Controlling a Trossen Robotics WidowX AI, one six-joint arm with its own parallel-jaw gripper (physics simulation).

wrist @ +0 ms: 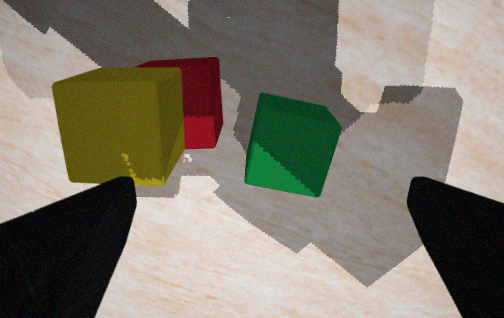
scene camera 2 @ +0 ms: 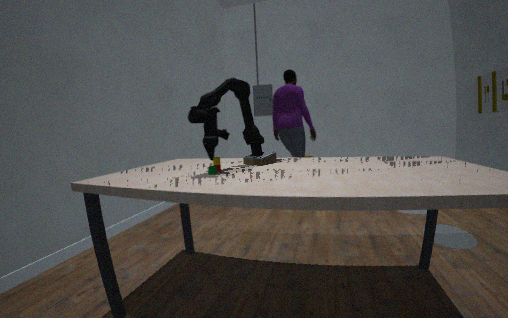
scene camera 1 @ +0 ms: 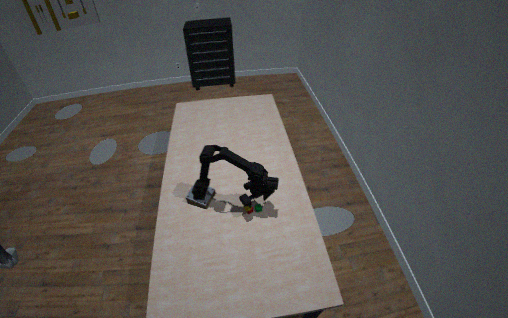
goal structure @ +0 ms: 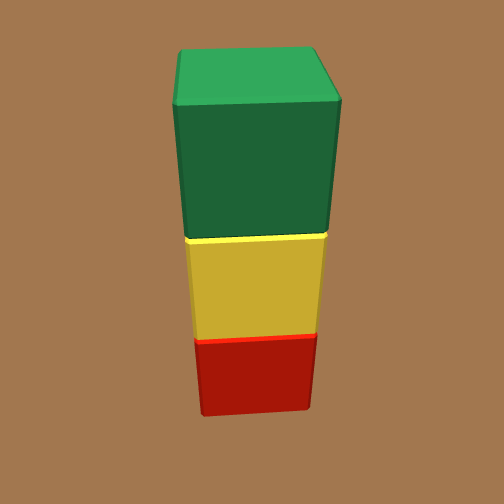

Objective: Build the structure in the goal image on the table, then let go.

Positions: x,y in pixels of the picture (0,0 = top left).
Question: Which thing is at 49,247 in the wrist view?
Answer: My gripper.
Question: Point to a red cube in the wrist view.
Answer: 201,87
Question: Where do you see a yellow cube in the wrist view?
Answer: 113,122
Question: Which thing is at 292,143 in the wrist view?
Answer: A green cube.
